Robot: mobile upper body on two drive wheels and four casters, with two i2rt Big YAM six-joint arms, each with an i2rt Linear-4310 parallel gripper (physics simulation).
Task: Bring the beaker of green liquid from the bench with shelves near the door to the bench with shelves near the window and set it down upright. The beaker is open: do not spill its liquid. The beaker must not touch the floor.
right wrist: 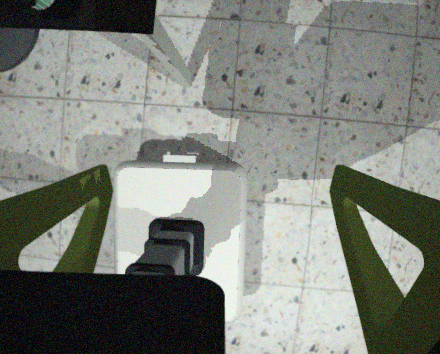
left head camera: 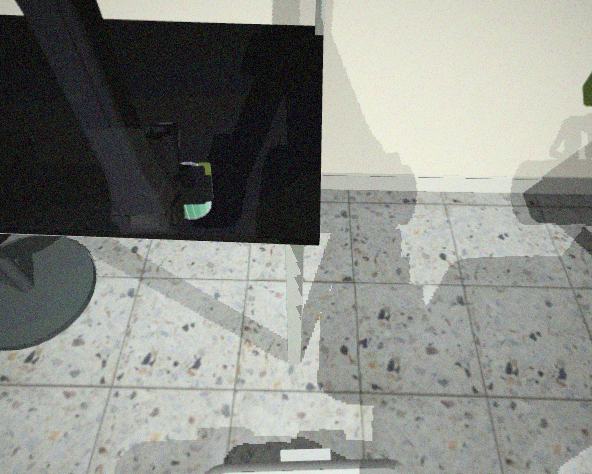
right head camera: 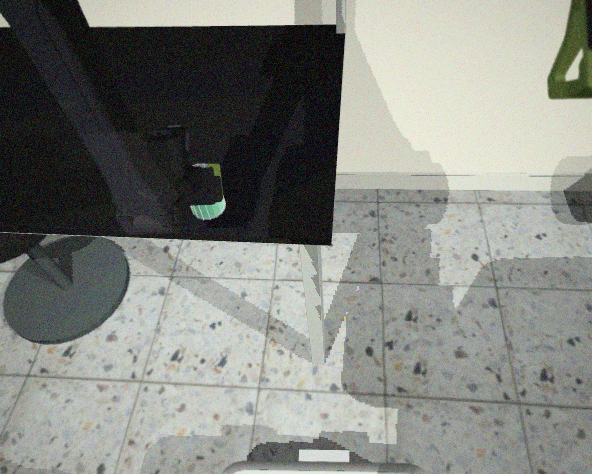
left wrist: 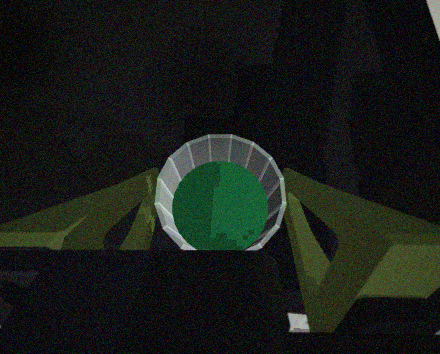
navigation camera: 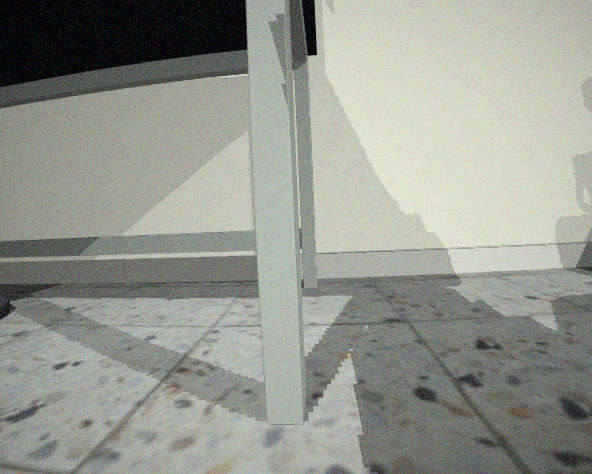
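The open beaker of green liquid (left head camera: 197, 210) (right head camera: 208, 210) (left wrist: 220, 215) stands upright on the black bench top (left head camera: 292, 215) (right head camera: 305, 215), near its front edge. My left gripper (left wrist: 220, 177) is shut on the beaker, with one green finger against each side of its wall. In the head views the dark left arm comes from the top left and hides the beaker's middle. The liquid lies level inside the rim in the left wrist view. My right gripper (right wrist: 221, 177) is open and empty, high above the floor and the robot's white base. The bench near the window cannot be made out.
A pale bench leg (navigation camera: 280, 250) stands straight ahead under the bench's right front corner. A round grey-green disc base (left head camera: 50, 300) (right head camera: 75, 305) is on the floor at the left. A cream wall (left head camera: 450, 100) (navigation camera: 450, 125) rises behind the bench and to its right.
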